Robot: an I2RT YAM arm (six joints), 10 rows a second.
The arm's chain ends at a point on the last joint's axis. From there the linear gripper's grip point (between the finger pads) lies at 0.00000 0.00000 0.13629 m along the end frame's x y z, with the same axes.
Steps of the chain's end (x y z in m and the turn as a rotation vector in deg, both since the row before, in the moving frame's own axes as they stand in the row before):
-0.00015 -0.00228 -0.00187 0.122 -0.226 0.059
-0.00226 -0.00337 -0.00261 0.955 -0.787 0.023
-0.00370 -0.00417 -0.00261 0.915 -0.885 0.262
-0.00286 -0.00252 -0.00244 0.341 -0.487 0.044
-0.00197 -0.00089 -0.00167 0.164 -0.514 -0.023
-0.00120 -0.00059 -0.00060 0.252 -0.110 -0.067
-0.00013 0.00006 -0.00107 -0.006 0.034 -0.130
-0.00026 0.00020 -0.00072 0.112 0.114 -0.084
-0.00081 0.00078 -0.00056 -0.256 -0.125 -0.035
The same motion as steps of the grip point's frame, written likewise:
-0.00069 -0.00257 -0.00187 0.122 -0.226 0.059
-0.00413 -0.00564 -0.00264 0.955 -0.787 0.023
-0.00580 -0.00635 -0.00264 0.915 -0.885 0.262
-0.00402 -0.00333 -0.00245 0.341 -0.487 0.044
-0.00319 -0.00128 -0.00168 0.164 -0.514 -0.023
-0.00146 -0.00119 -0.00060 0.252 -0.110 -0.067
-0.00005 0.00007 -0.00107 -0.006 0.034 -0.130
0.00001 -0.00007 -0.00072 0.112 0.114 -0.084
-0.00111 0.00139 -0.00056 -0.256 -0.125 -0.035

